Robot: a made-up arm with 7 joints.
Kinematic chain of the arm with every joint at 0, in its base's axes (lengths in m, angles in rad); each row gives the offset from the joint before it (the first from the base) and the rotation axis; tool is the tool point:
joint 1: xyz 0 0 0.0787 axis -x
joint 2: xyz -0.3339 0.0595 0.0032 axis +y
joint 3: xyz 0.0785 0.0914 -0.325 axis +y
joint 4: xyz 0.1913 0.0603 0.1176 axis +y
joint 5: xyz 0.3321 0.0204 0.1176 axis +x
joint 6: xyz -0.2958 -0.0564 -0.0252 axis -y
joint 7: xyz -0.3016 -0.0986 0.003 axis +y
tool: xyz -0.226 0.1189 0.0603
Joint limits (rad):
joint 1: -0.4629..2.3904
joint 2: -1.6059..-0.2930
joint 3: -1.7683..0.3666
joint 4: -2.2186..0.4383
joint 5: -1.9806..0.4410
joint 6: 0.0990..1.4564
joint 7: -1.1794..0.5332
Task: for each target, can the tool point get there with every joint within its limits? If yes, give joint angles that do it. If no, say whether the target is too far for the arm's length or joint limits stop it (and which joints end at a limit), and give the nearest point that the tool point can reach.
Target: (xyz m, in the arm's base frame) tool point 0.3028 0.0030 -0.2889
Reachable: yes | joints 0.6553 -0.6934 -0.3482 -1.3874 0.2582 0.2392 -0.1174
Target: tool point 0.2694 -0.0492 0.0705
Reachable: yes | joints 0.4980 -0.8446 -0.7683 -1.5311 -1.2446 0.6040 -0.0048
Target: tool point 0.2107 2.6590 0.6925
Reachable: no: too far | nearest point -0.0069 0.8136 0.2665 | short by 1.906 m
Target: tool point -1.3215 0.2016 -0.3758
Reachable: no: joint limits stop it (at a limit: joint 2, joint 3, joint 4, joint 6) | nearest point -0.7669 0.1511 -0.2619 | short by 0.568 m
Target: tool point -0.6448 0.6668 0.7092
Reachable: no: joint limits stop it (at a limit: joint 2, joint 5, joint 6) | nearest point -0.4618 0.4994 0.5509 | short by 0.294 m
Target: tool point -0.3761 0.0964 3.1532
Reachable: no: too far | nearest point -0.1134 0.0735 0.9106 | short by 2.258 m
